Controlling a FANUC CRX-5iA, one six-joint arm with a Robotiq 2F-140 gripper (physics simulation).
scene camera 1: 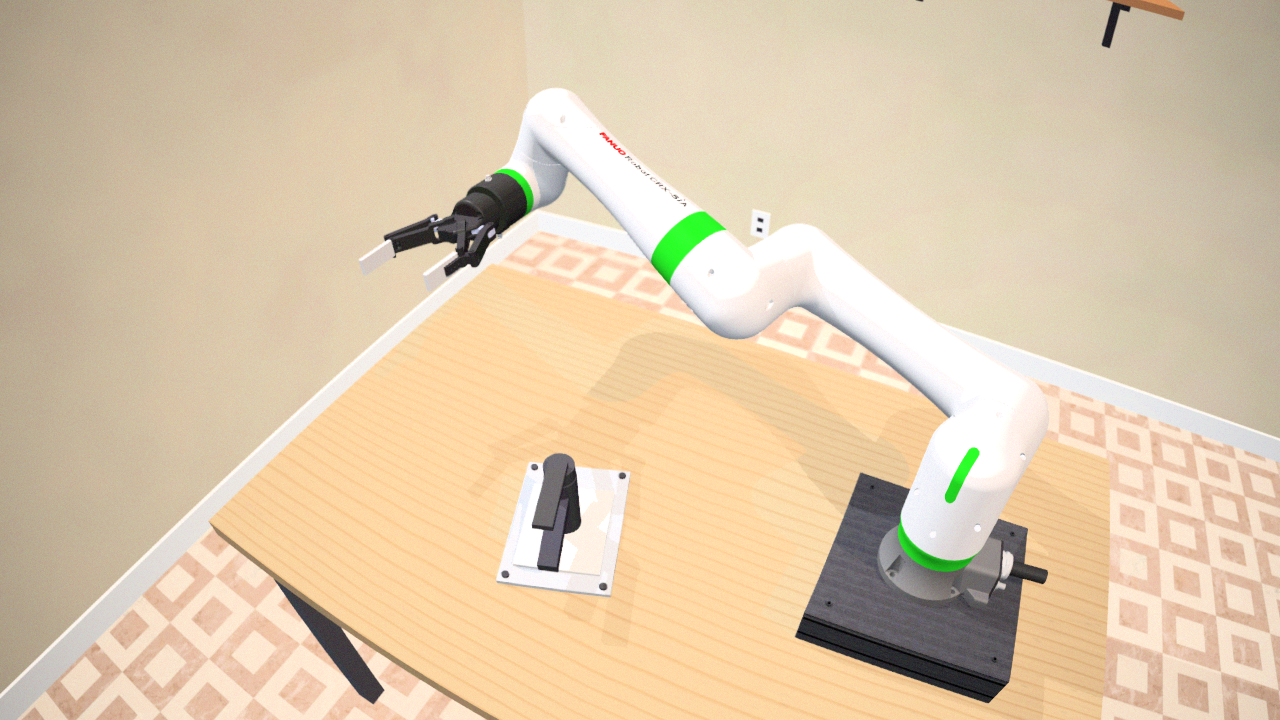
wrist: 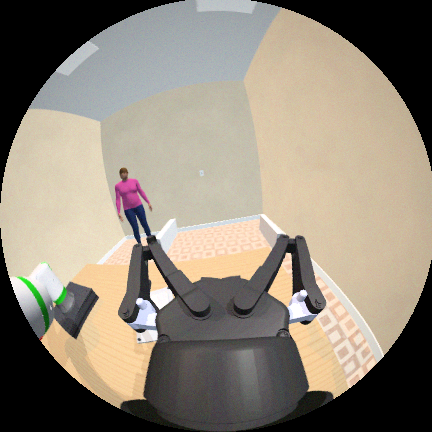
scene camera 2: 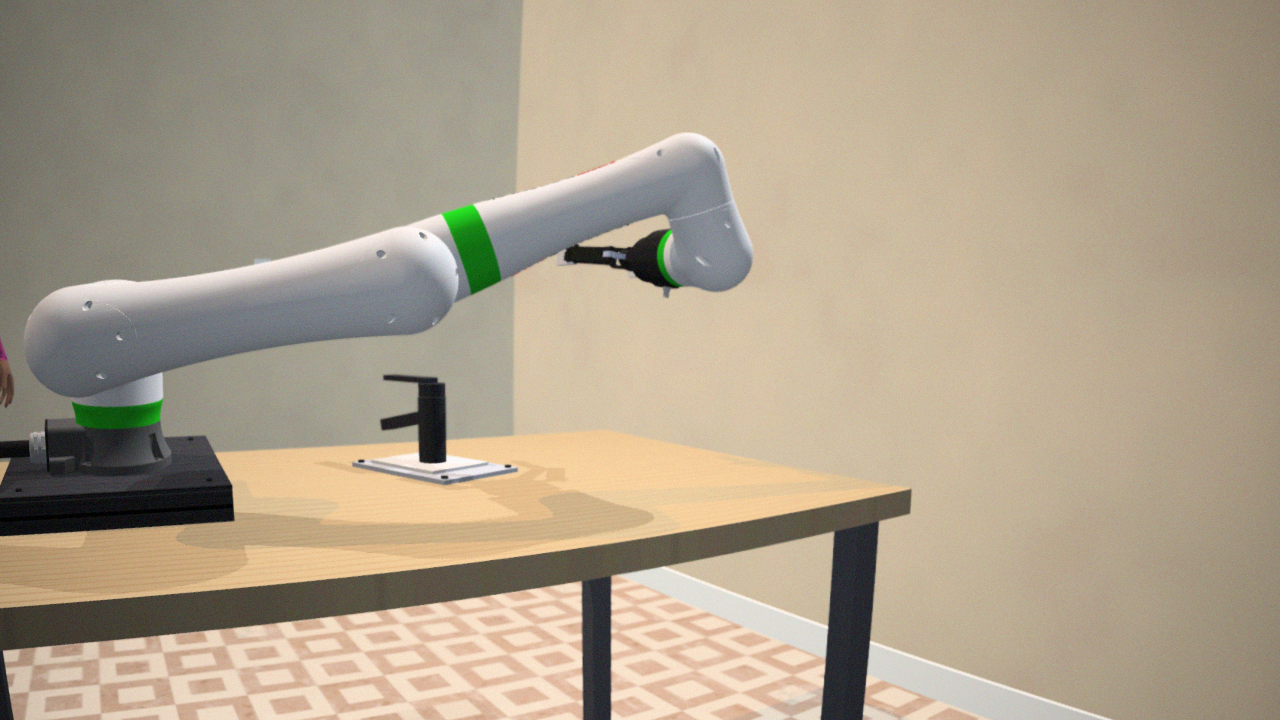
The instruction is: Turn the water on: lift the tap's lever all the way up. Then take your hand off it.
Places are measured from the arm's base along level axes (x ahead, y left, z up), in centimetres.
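Pixels of known places: gripper, fingertip midpoint: [scene camera 1: 392, 275] [wrist: 217, 223] [scene camera 2: 595, 264]; arm's base at its link origin: [scene camera 1: 924, 564] [wrist: 67, 303] [scene camera 2: 120, 462].
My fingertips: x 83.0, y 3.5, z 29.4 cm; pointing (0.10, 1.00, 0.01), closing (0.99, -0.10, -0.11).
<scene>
Ahead of a thing's pixels: the offset from my fingertips to its top centre. "pt": to the spot under its first point. Level surfaces: height alone.
The black tap {pt dx -31.5, dy +6.9, dz -27.4 cm} [scene camera 1: 571, 505] [scene camera 2: 432, 428] stands upright on a white plate [scene camera 1: 619, 501] [scene camera 2: 371, 464] [wrist: 164, 295]. Its flat lever {dx -31.1, dy +11.2, dz -19.8 cm} [scene camera 1: 551, 494] [scene camera 2: 409, 378] lies across the top, nearly level, with the free end very slightly higher than the pivot end in scene camera 2. The spout {dx -31.5, dy +12.4, dz -25.5 cm} [scene camera 1: 552, 548] [scene camera 2: 400, 420] sticks out below the lever on the same side. My gripper [scene camera 1: 405, 265] [scene camera 2: 565, 257] [wrist: 217, 223] is open and empty, well above the table and apart from the tap. In the wrist view the gripper body hides the tap and part of the plate.
The arm's dark base block [scene camera 1: 841, 573] [scene camera 2: 116, 510] [wrist: 82, 300] stands on the wooden table {dz -35.4 cm} [scene camera 1: 358, 465] [scene camera 2: 760, 488] [wrist: 225, 260], on the spout side of the tap. The white arm [scene camera 1: 626, 188] [scene camera 2: 358, 277] reaches over the table. A person in pink [wrist: 131, 194] stands beyond it.
</scene>
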